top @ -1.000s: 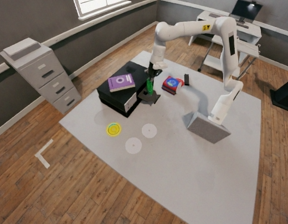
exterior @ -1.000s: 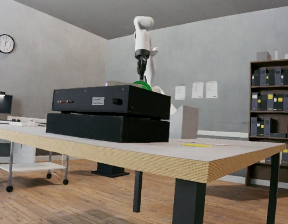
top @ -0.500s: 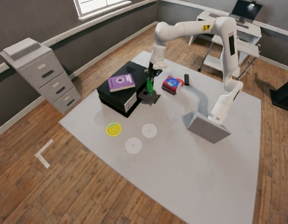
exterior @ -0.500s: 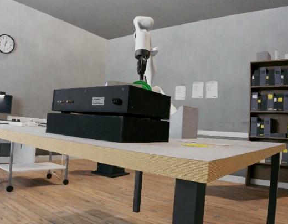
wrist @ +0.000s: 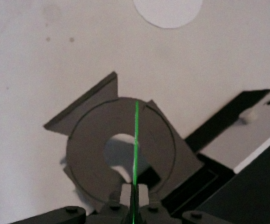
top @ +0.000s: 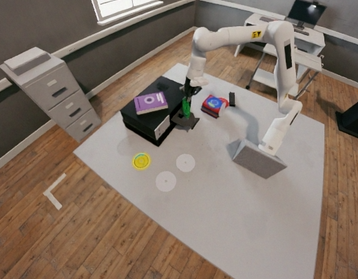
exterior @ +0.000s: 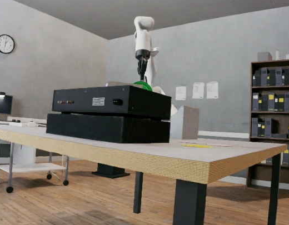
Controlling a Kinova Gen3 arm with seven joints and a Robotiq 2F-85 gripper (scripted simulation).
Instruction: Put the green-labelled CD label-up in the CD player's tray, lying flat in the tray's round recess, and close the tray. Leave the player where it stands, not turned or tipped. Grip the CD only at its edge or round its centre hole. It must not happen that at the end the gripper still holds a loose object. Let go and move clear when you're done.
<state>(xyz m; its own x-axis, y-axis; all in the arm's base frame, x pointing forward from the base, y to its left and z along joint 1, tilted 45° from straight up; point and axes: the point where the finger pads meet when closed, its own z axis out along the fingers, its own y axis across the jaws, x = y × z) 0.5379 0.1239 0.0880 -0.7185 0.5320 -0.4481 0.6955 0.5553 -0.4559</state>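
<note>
The CD is 8 cm below my hand, 1 cm to the left of it and 1 cm ahead of it. Also, from my hand: purple book (23 cm ahead, 10 cm below, 6 cm to the left); black block (48 cm to the right, 29 cm below, 22 cm behind).
</note>
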